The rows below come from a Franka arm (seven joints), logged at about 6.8 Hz.
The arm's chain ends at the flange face. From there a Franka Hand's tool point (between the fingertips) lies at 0.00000 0.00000 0.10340 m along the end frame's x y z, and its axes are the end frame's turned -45 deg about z.
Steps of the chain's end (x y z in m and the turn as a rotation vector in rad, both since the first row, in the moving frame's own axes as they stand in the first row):
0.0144, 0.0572, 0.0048, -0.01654, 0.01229, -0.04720
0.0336, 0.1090, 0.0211, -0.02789, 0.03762, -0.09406
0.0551, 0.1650, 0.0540, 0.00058, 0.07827, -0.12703
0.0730, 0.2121, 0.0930, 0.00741, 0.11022, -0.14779
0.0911, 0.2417, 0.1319, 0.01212, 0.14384, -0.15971
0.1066, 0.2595, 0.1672, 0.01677, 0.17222, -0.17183
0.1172, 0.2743, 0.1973, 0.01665, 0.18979, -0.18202
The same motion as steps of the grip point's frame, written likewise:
-0.0305, 0.0527, 0.0048, -0.02039, -0.00301, -0.04720
-0.0524, 0.1056, 0.0210, -0.04632, 0.00688, -0.09406
-0.0716, 0.1609, 0.0537, -0.05494, 0.05576, -0.12703
-0.0893, 0.2084, 0.0924, -0.07270, 0.08318, -0.14779
-0.0944, 0.2440, 0.1308, -0.09314, 0.11028, -0.15971
-0.0935, 0.2689, 0.1657, -0.10992, 0.13364, -0.17183
-0.0950, 0.2880, 0.1954, -0.12243, 0.14598, -0.18202

